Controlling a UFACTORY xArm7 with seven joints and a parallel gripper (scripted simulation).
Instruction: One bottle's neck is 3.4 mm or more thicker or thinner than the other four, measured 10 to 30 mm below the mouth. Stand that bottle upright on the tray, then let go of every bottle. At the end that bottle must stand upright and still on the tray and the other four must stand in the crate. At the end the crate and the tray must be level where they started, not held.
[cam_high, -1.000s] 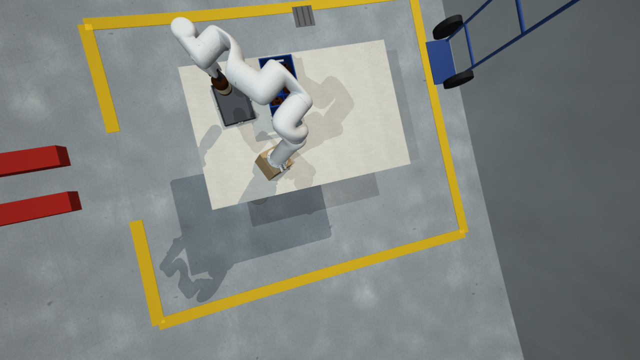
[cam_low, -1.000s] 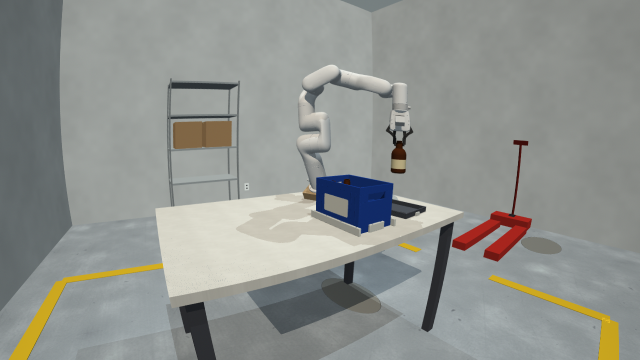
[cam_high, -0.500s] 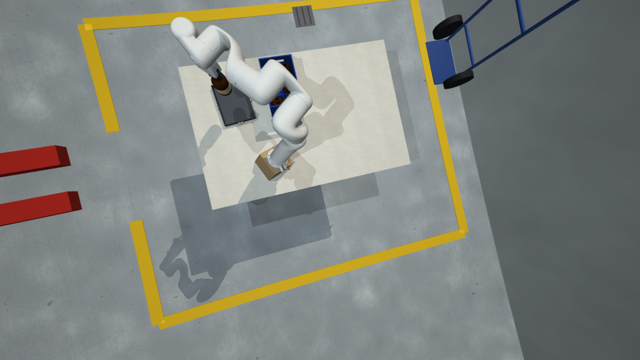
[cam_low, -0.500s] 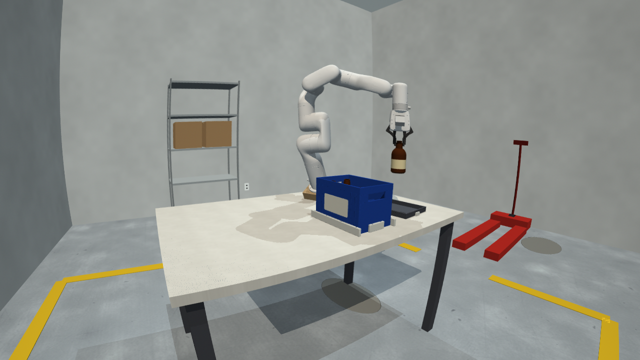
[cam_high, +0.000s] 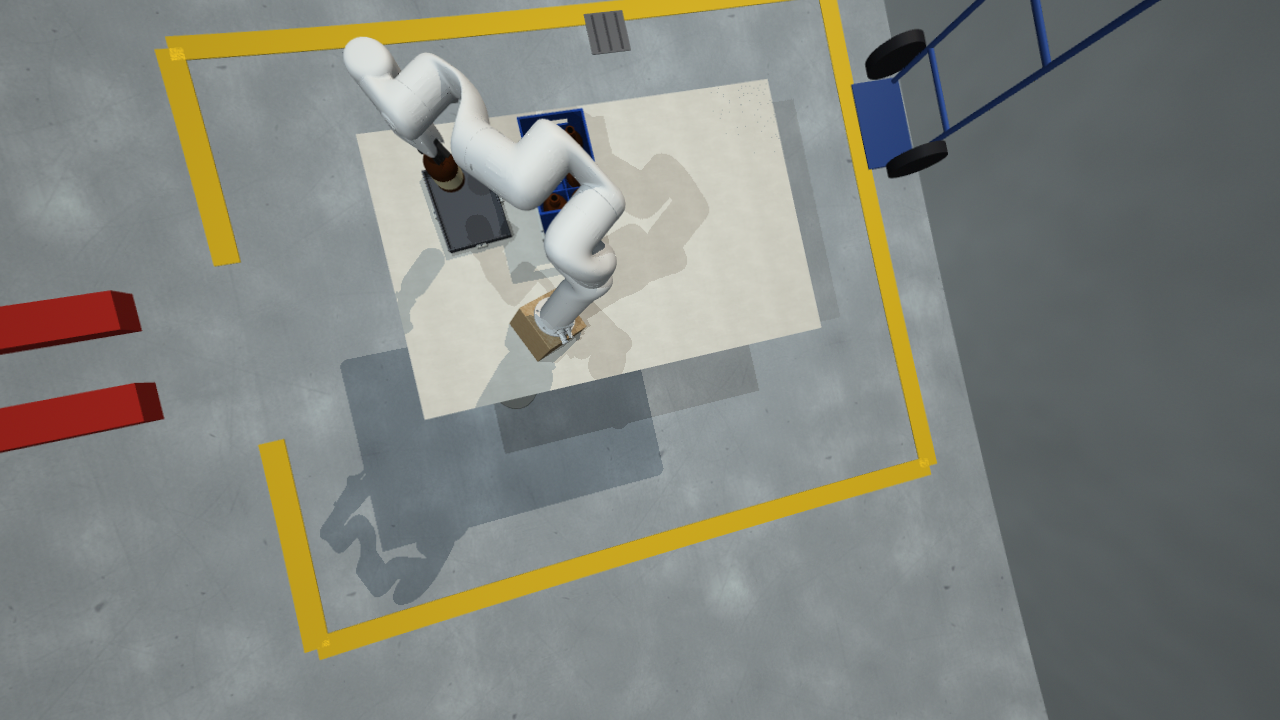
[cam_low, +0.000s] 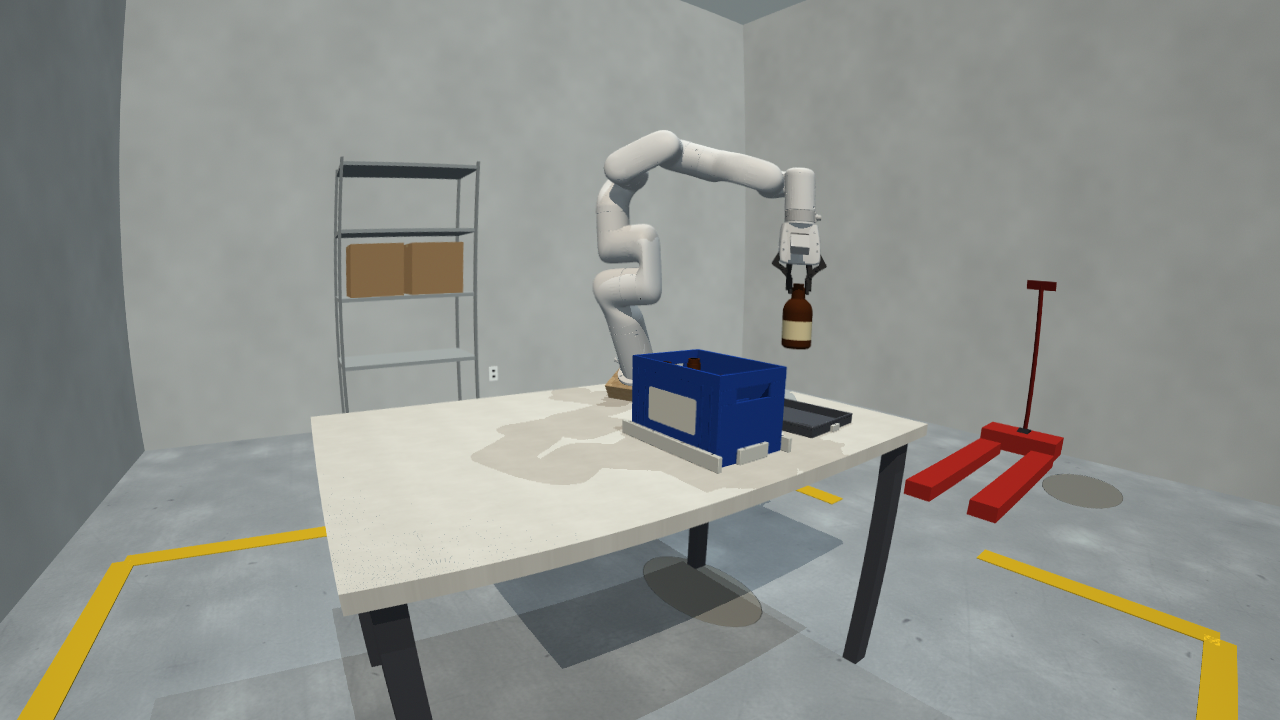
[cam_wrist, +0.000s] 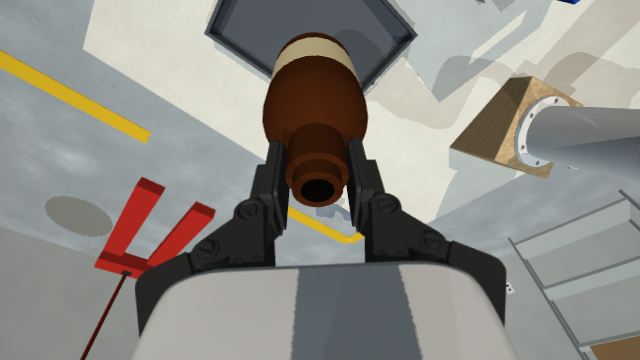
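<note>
The dark grey tray lies 32 cm below my hand. Round my hand: blue crate 4 cm behind, 30 cm to the right, 25 cm below.
</note>
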